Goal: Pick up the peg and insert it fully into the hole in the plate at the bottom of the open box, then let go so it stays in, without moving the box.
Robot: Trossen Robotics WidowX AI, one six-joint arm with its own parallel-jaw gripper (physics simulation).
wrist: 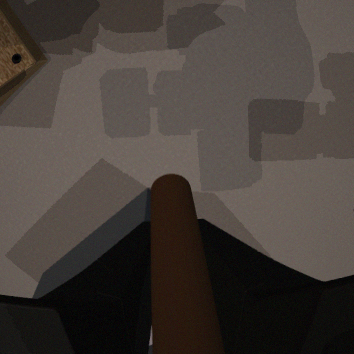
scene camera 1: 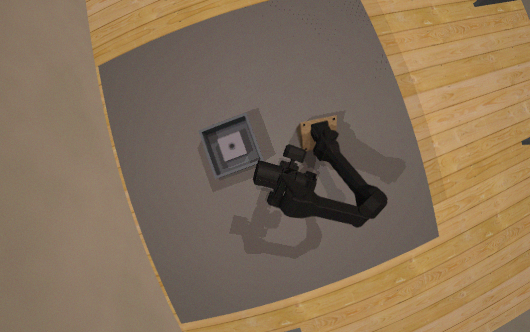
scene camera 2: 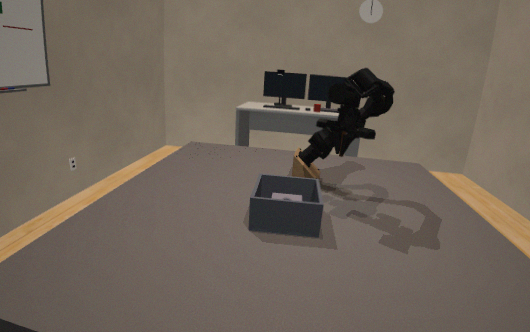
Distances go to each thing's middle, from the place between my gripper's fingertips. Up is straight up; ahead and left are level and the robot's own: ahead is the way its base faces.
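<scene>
Picture the grey-blue box (scene camera 2: 301, 218): my gripper's 12 cm above it, 14 cm to the left of it and 15 cm short of it.
</scene>
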